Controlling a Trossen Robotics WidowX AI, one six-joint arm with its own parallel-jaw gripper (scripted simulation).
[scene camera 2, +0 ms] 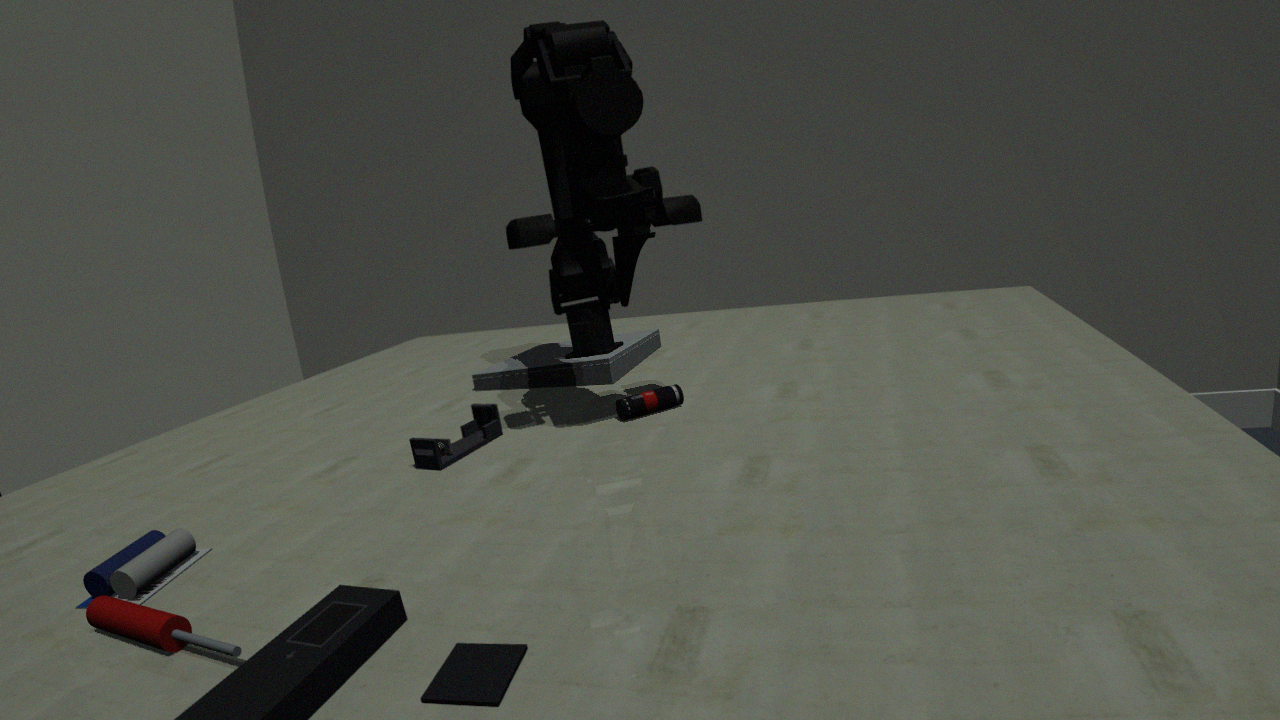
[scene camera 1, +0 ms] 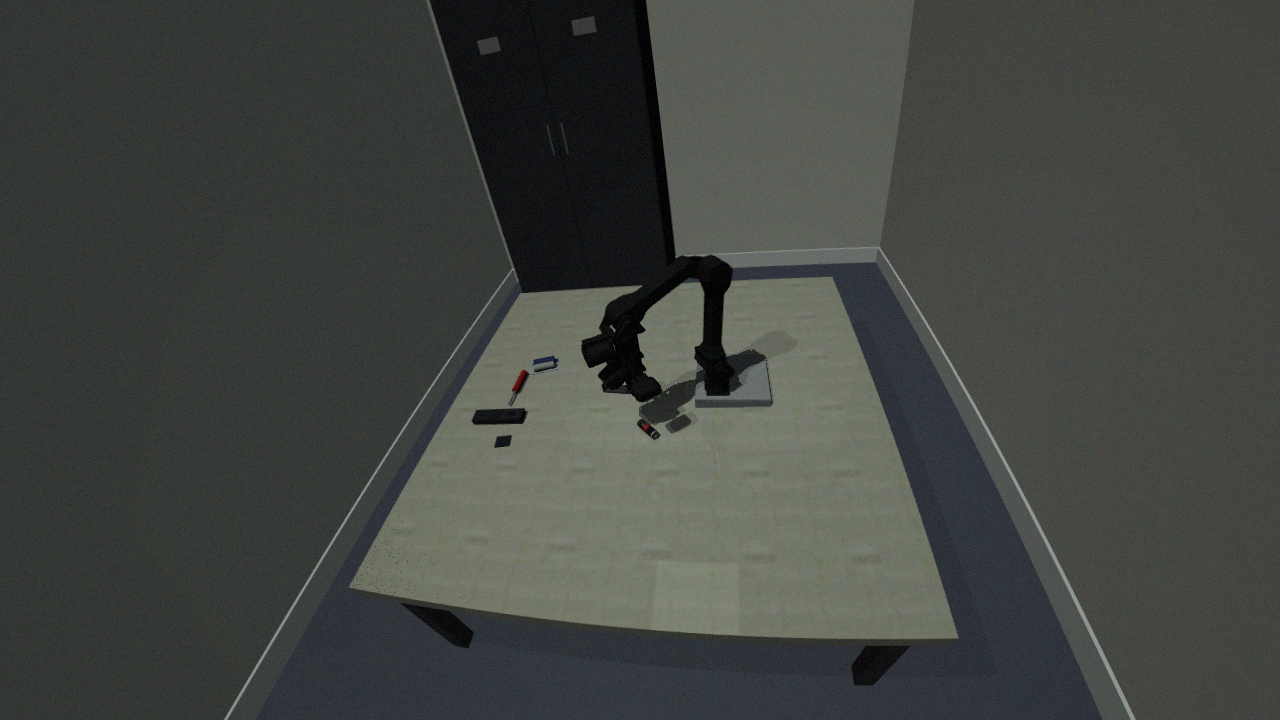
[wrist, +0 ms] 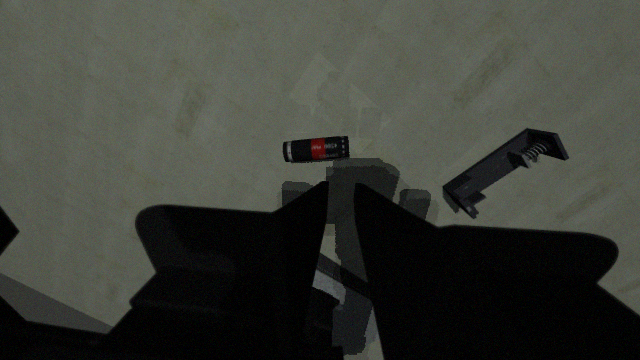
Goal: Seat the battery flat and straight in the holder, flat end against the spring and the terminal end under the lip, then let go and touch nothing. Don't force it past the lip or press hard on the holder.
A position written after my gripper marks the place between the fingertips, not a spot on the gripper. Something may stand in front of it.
In view: my gripper (scene camera 2: 616,307), a battery (scene camera 2: 656,400), a long black box (scene camera 1: 513,415) and a red-handled screwdriver (scene camera 2: 169,632).
The battery also shows in the wrist view (wrist: 335,147). My gripper also shows in scene camera 1 (scene camera 1: 636,397) and in the wrist view (wrist: 341,189).
